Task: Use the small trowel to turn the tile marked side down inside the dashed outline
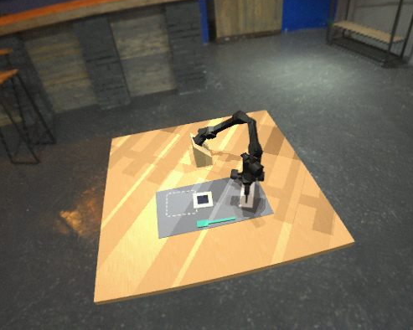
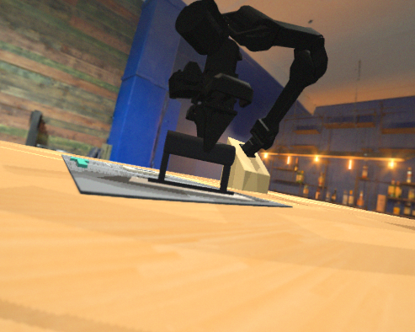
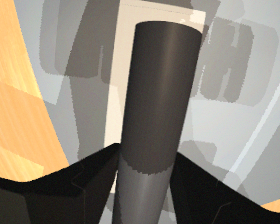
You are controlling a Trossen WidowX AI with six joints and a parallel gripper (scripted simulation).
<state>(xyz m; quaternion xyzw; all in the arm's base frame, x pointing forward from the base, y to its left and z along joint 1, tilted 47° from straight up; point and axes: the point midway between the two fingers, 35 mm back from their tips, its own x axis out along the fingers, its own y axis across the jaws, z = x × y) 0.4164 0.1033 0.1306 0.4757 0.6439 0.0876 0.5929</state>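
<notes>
The trowel lies 3 cm below my gripper tip, 2 cm ahead of it and 1 cm to the right of it. Also, from my gripper tip: grey mat: 22 cm to the right, 8 cm below, 2 cm behind; tile: 26 cm to the right, 6 cm below, 5 cm behind; teal flat tool: 27 cm to the right, 12 cm ahead, 6 cm below.
</notes>
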